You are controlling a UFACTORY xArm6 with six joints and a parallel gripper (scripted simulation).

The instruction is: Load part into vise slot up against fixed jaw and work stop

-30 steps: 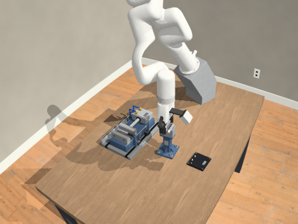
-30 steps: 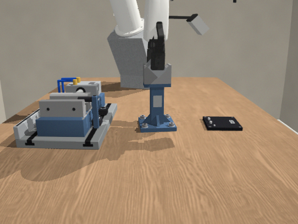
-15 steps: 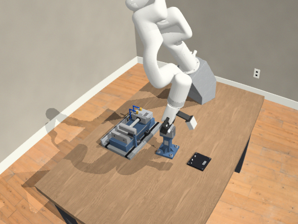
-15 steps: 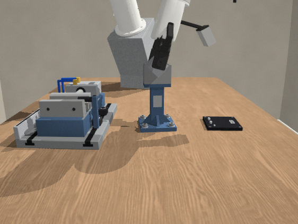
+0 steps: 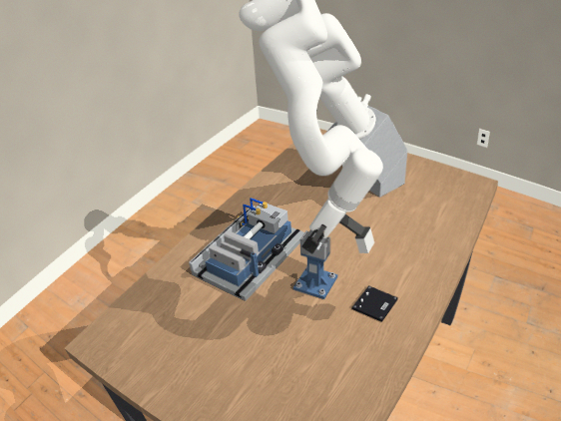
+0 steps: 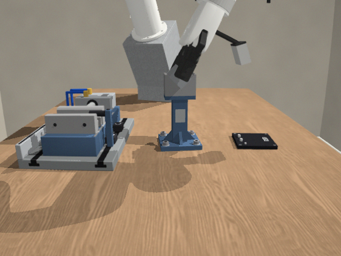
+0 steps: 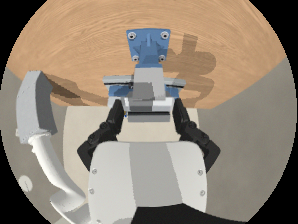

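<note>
Right now my hand is 10 mm above the part. From my hand the other things lie so: blue work stop post 150 mm to the right, 110 mm below, 70 mm ahead; black stop rod 170 mm to the right, 80 mm below, 80 mm ahead; cylinder rod 220 mm to the right, 90 mm below, 10 mm behind.
</note>
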